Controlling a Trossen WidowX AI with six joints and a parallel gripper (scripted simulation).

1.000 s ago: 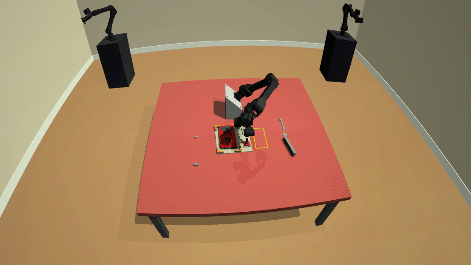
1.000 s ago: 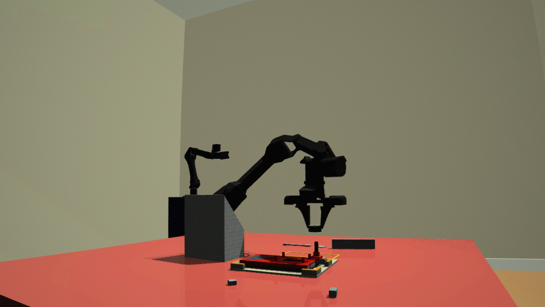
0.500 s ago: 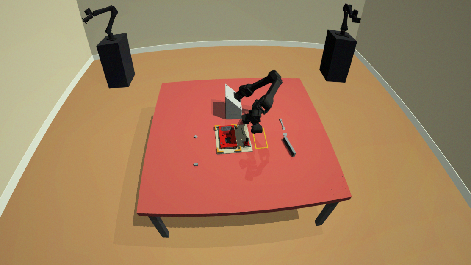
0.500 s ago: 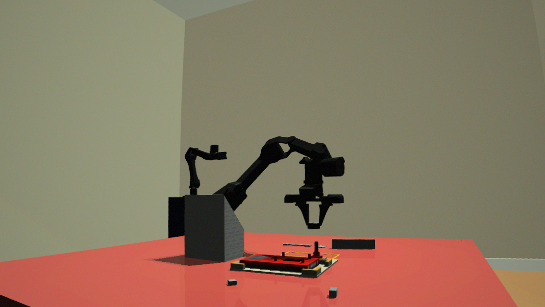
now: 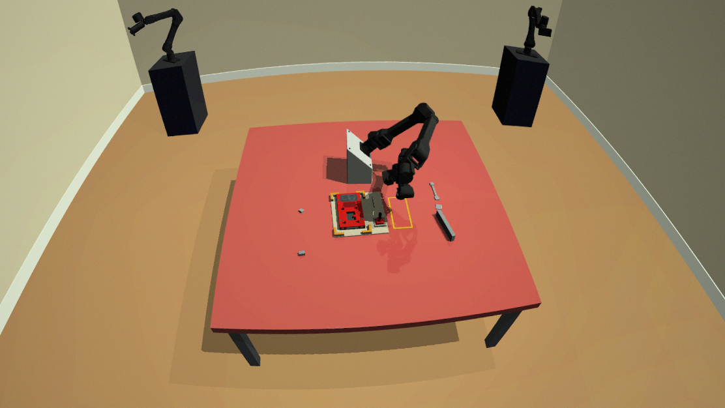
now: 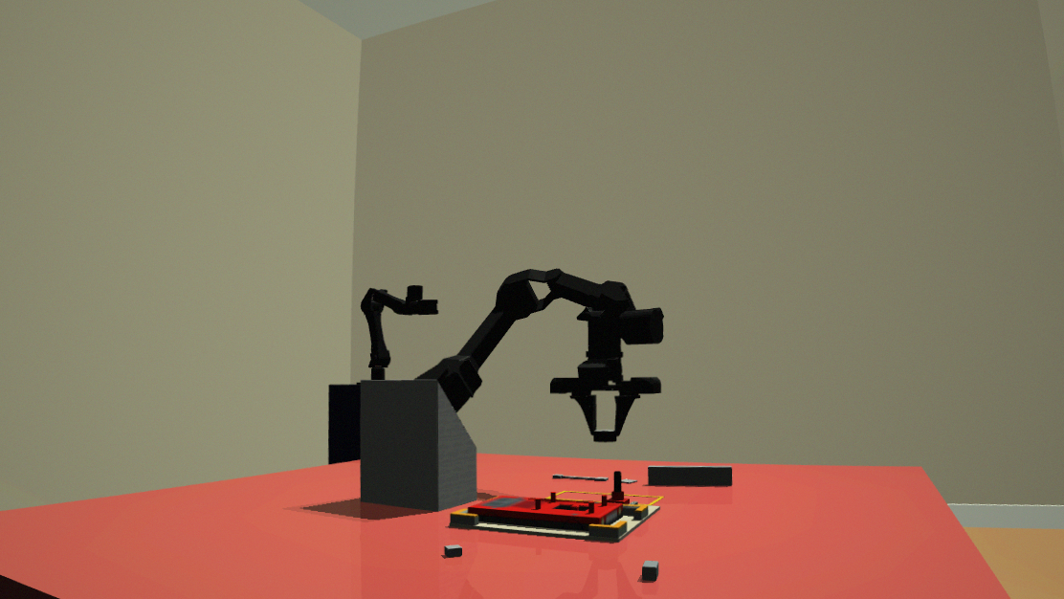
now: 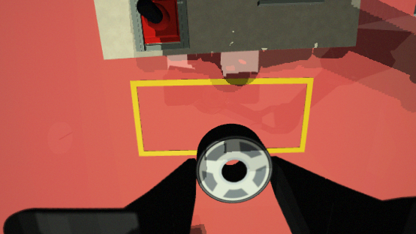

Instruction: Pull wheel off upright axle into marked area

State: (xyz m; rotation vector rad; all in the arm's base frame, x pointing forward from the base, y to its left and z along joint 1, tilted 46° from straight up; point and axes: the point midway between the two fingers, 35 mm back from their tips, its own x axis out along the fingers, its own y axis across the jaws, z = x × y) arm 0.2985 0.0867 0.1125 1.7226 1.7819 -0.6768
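Now: gripper tip 60 mm short of the axle, 90 mm to the left of it and 70 mm above it. Also, from my gripper tip: wheel: right at my gripper tip.
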